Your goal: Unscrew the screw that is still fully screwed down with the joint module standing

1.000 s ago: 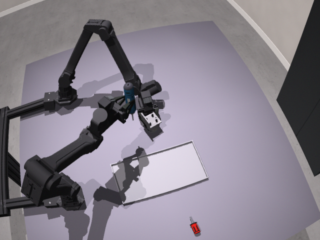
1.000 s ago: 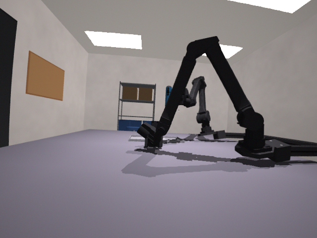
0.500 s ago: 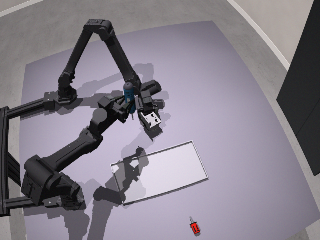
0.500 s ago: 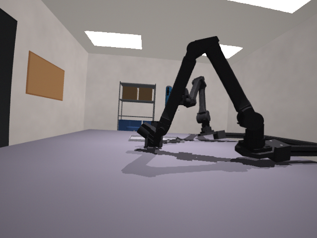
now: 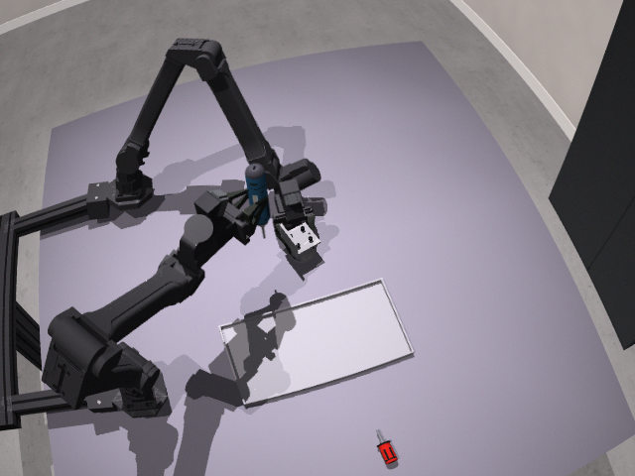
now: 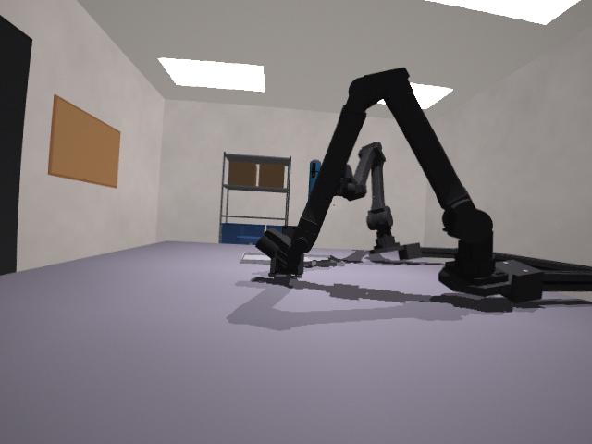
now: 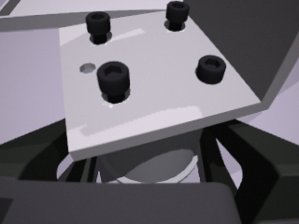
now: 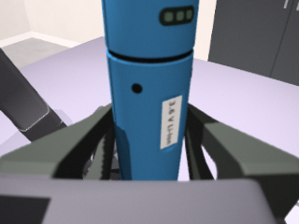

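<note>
Right now the joint module body is 1 cm above my left hand. The rest, counted from my left hand: white tray: 26 cm to the right, 2 cm below, 2 cm behind; then white bracket: 5 cm above; then red hand screwdriver: 57 cm to the right, 8 cm ahead, 1 cm below.
</note>
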